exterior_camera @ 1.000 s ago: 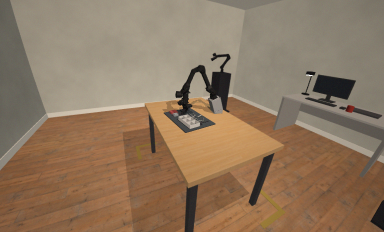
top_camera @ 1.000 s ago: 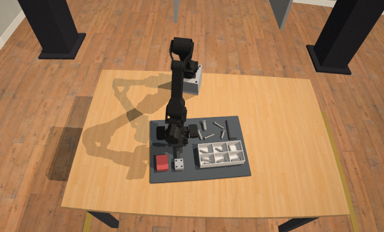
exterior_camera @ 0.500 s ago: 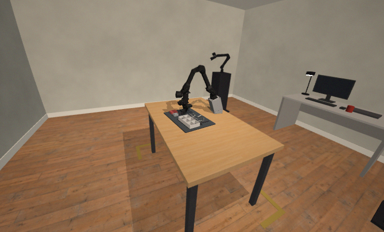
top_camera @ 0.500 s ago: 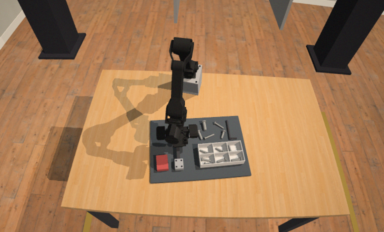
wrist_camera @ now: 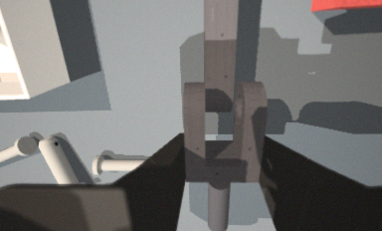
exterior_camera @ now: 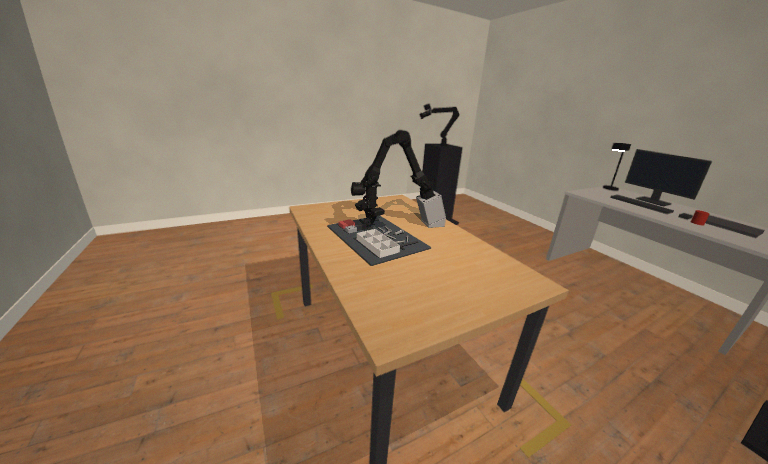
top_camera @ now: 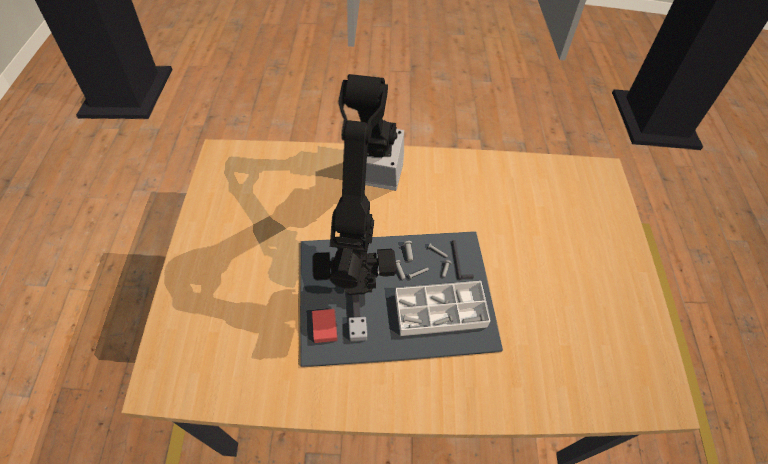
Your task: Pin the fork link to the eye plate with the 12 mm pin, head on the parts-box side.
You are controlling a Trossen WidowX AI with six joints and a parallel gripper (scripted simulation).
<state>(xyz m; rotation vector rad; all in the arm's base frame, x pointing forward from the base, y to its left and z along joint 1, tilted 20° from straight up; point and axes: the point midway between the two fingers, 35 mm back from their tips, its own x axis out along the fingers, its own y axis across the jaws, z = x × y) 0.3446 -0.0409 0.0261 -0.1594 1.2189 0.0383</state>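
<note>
Right now the dark eye plate bar is 50 mm below my hand and 40 mm ahead of it. Also, from my hand: pale pin: 110 mm to the left, 60 mm below, 50 mm behind; then light grey block: 110 mm ahead, 50 mm below, 10 mm to the left; then red block: 110 mm ahead, 60 mm to the right, 50 mm below.
</note>
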